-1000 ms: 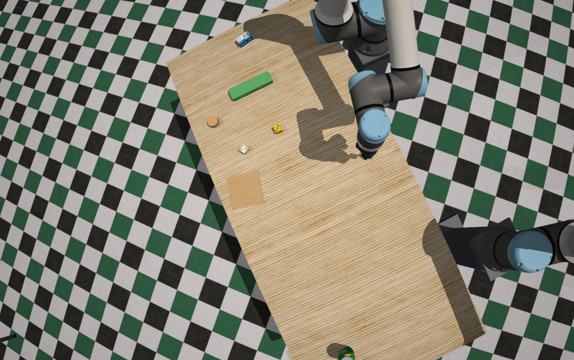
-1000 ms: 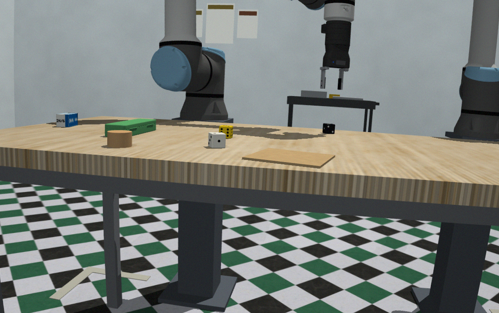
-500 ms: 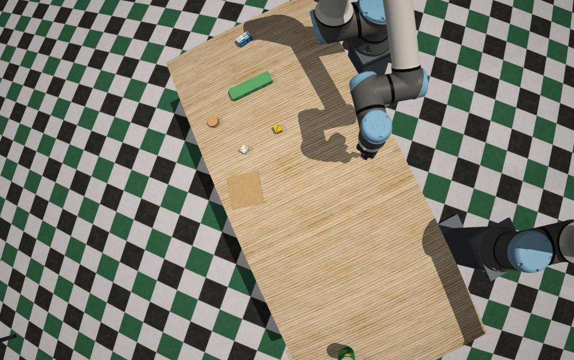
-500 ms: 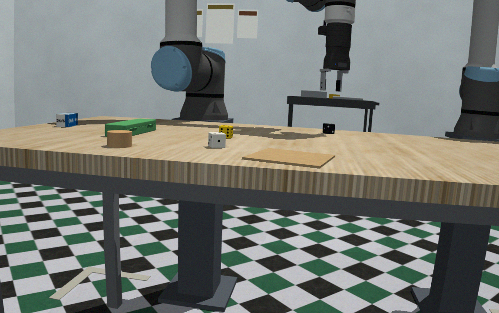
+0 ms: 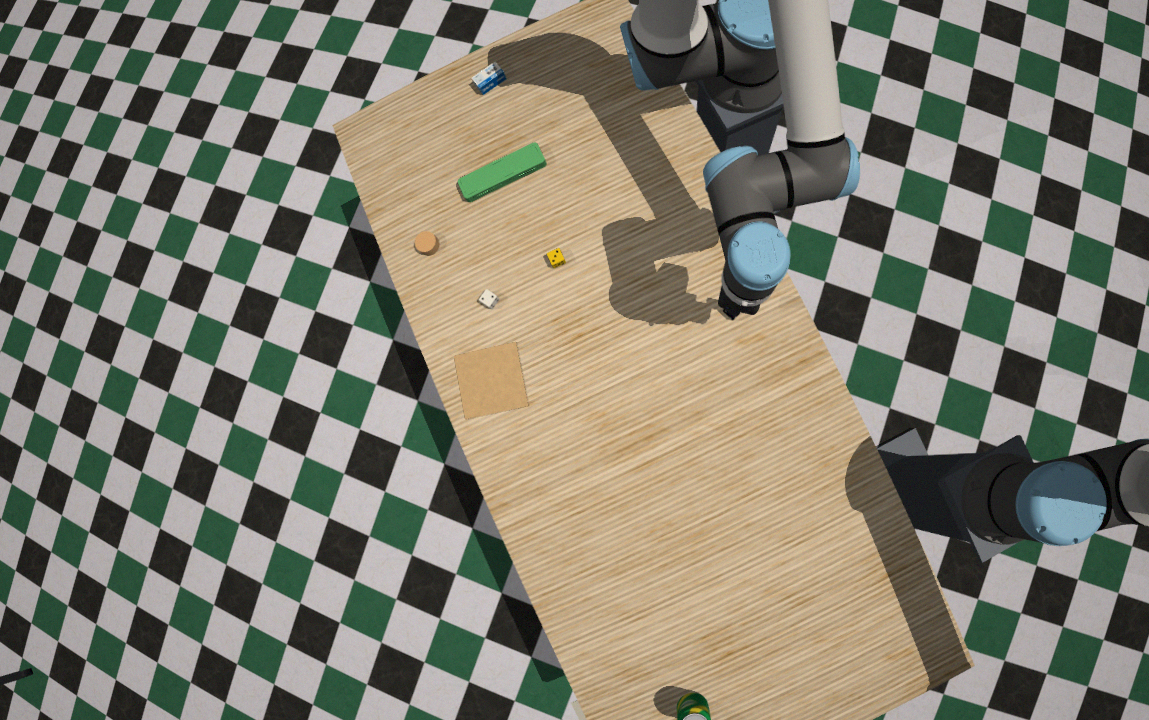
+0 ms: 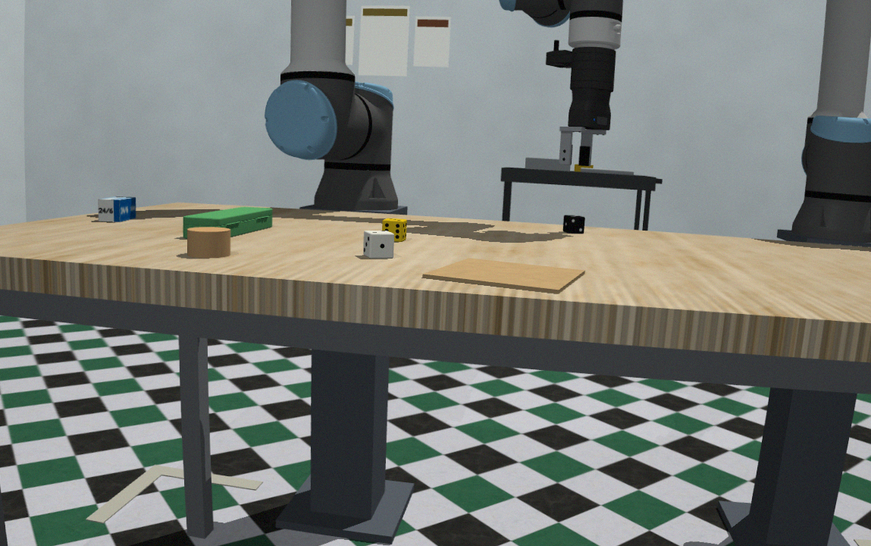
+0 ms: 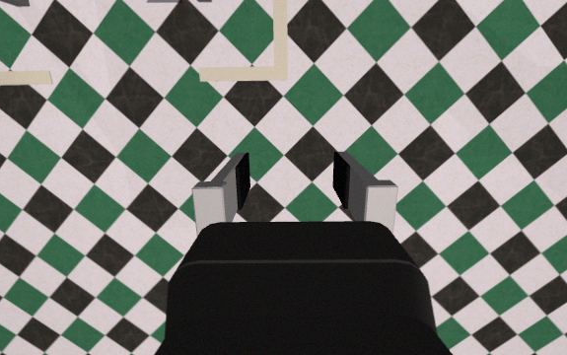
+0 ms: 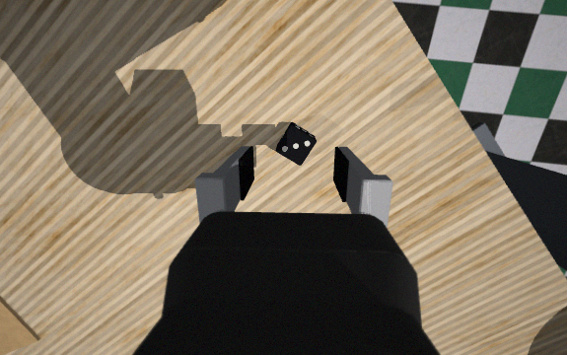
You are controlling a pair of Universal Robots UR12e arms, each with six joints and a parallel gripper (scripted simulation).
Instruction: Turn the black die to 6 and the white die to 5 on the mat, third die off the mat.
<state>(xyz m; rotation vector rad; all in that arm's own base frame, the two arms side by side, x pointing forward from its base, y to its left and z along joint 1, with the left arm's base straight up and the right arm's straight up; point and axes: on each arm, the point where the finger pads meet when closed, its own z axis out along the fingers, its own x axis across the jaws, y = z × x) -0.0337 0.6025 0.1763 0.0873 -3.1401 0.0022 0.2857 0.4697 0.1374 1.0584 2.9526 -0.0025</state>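
Note:
Right now the black die is 12 cm below my right hand and 1 cm to the left of it. Round my right hand: yellow die: 28 cm to the right, 27 cm ahead, 12 cm below; white die: 44 cm ahead, 27 cm to the right, 12 cm below; tan mat: 52 cm ahead, 14 cm below, 12 cm to the right.

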